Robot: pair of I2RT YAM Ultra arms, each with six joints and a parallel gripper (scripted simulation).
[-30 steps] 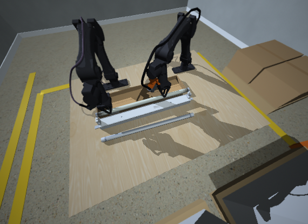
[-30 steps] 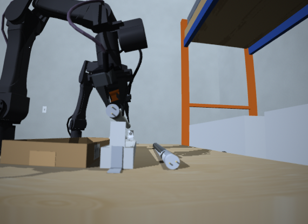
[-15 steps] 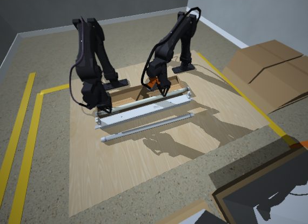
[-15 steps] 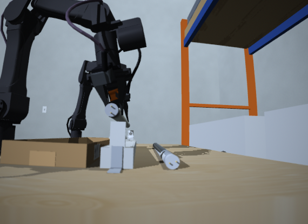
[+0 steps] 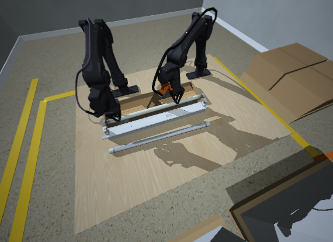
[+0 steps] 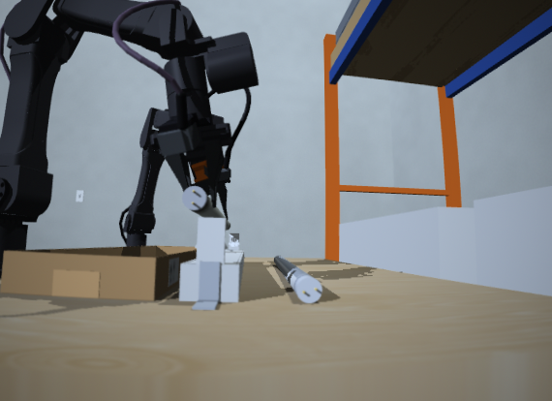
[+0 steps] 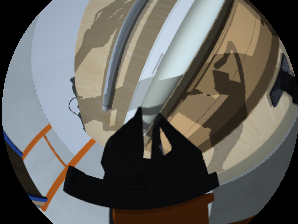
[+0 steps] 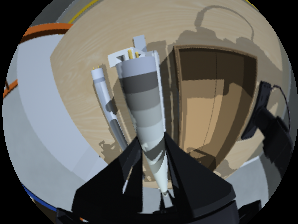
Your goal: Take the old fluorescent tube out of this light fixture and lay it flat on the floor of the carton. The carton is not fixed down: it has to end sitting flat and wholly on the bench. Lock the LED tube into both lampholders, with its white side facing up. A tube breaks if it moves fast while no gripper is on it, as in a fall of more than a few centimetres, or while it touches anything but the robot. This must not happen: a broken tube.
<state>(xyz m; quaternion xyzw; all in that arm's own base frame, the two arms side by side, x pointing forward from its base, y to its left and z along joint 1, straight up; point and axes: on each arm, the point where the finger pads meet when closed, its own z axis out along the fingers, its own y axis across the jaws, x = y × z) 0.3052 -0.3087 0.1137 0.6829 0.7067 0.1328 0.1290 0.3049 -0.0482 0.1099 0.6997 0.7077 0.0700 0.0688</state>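
Right now the old fluorescent tube is 12 cm to the right of my left hand and 1 cm below it. Also, from my left hand: brown carton 12 cm behind, 12 cm to the right, 9 cm below; then white fixture 3 cm ahead, 12 cm to the right, 6 cm below; then LED tube 14 cm ahead, 14 cm to the right, 10 cm below.
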